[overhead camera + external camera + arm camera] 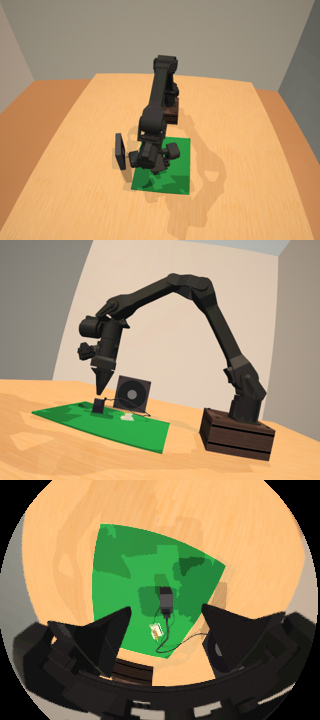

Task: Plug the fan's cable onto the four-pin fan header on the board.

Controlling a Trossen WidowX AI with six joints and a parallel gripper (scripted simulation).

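Now: gripper tip 4 cm above the dark plug. Round my gripper tip: green board (6 cm behind, 4 cm to the left, 7 cm below); then black fan (8 cm behind, 14 cm to the right).
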